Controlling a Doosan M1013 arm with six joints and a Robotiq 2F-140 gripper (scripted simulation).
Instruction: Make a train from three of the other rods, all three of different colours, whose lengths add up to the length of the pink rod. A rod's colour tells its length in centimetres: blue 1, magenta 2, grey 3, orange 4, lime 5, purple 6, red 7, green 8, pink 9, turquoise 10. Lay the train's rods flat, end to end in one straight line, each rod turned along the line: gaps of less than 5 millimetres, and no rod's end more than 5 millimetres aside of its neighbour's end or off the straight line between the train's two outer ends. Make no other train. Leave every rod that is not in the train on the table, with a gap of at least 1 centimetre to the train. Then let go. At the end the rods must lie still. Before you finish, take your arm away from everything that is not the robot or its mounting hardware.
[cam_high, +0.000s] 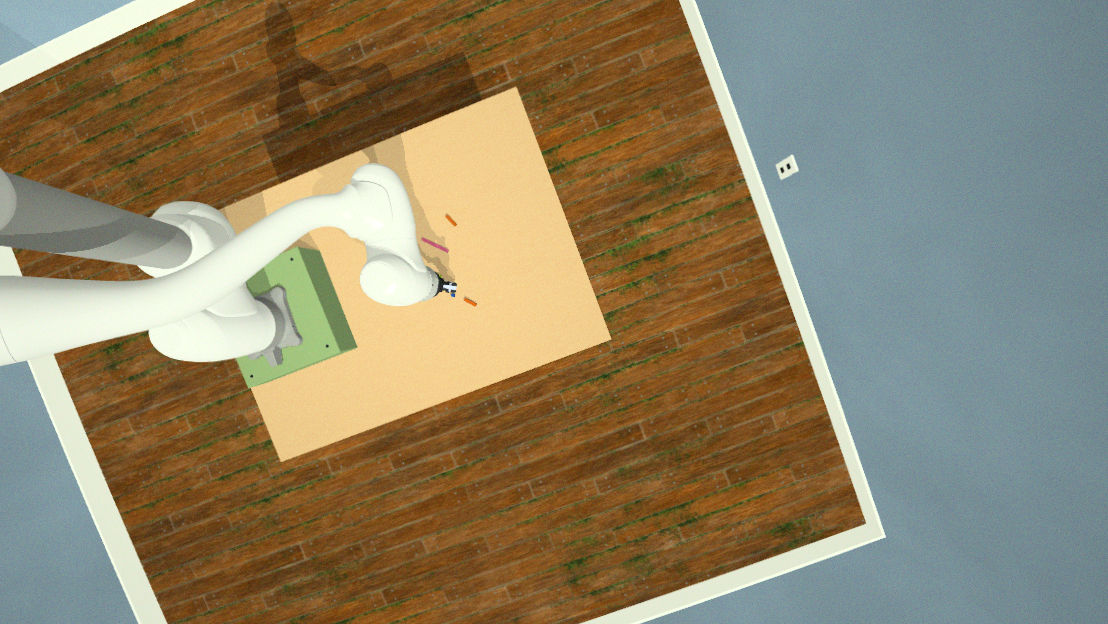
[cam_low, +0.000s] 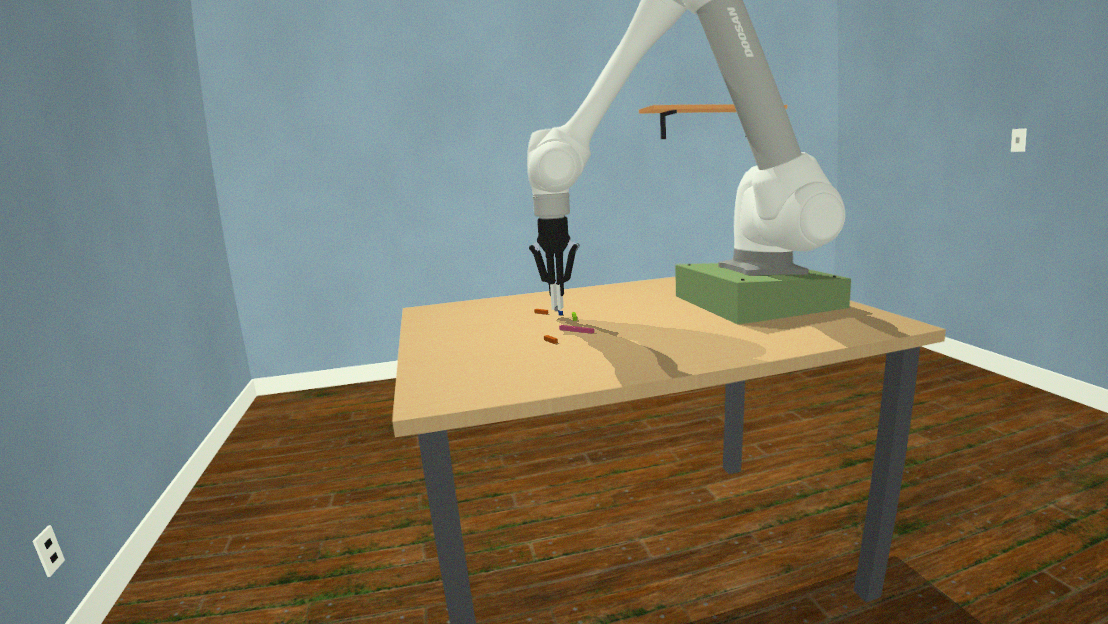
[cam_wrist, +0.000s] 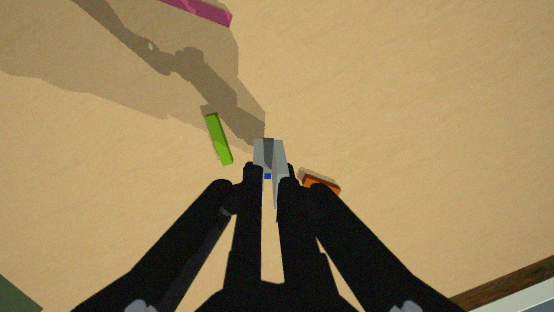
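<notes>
The blue rod is 1 cm behind my hand, 3 cm to the right of it and 5 cm below it. The rest, counted from my hand: lime rod: 4 cm behind, 2 cm to the left, 5 cm below; grey rod: 3 cm below; pink rod: 2 cm behind, 14 cm to the left, 5 cm below.
</notes>
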